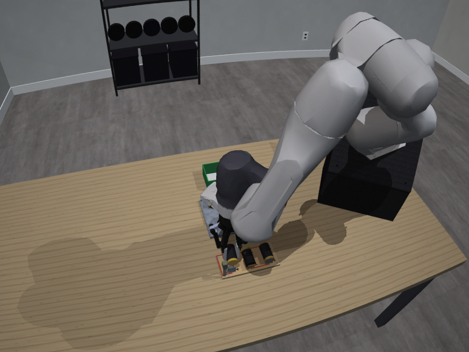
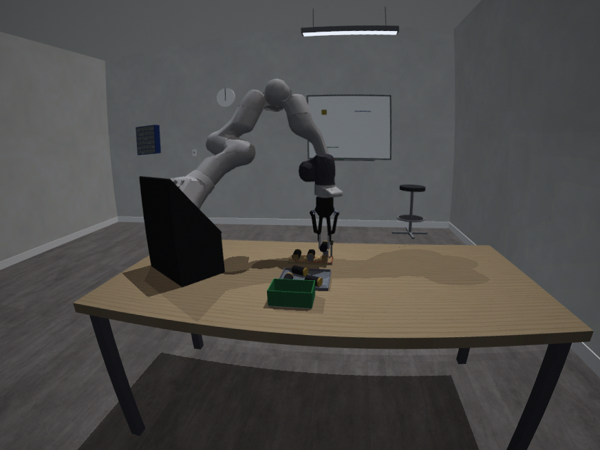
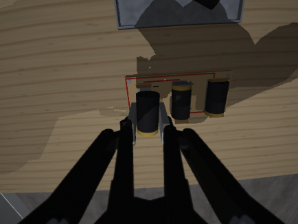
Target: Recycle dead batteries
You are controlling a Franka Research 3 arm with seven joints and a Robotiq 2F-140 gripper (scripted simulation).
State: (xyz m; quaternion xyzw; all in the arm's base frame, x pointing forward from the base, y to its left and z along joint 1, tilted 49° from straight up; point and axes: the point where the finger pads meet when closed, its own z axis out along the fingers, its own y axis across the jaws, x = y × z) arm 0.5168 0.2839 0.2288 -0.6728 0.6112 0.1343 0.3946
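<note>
Right now my hand is 4 cm to the right of the bulb, 2 cm short of it and 2 cm above it. The rest, counted from my hand: grey tray 22 cm to the right, 9 cm below; wooden holder board 9 cm below, 6 cm behind, 2 cm to the right; thin post 6 cm below, 4 cm to the left, 2 cm ahead.
</note>
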